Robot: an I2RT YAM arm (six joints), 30 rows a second.
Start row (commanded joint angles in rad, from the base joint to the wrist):
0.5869 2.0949 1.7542 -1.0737 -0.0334 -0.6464
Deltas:
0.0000 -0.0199 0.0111 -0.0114 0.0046 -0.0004
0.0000 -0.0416 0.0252 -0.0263 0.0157 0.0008
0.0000 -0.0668 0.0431 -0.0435 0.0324 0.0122
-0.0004 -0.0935 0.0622 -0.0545 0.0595 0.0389
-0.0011 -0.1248 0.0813 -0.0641 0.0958 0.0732
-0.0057 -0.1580 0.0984 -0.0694 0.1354 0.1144
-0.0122 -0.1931 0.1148 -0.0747 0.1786 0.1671
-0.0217 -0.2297 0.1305 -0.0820 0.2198 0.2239
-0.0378 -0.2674 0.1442 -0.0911 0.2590 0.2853
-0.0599 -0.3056 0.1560 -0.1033 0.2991 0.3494
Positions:
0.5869 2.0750 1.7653 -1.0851 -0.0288 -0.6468
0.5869 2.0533 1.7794 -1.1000 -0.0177 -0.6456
0.5869 2.0281 1.7973 -1.1172 -0.0010 -0.6342
0.5865 2.0014 1.8164 -1.1282 0.0261 -0.6075
0.5858 1.9701 1.8355 -1.1378 0.0624 -0.5732
0.5812 1.9369 1.8526 -1.1431 0.1020 -0.5320
0.5747 1.9018 1.8690 -1.1484 0.1452 -0.4793
0.5652 1.8652 1.8847 -1.1557 0.1864 -0.4225
0.5491 1.8275 1.8984 -1.1648 0.2256 -0.3611
0.5270 1.7893 1.9102 -1.1770 0.2657 -0.2970

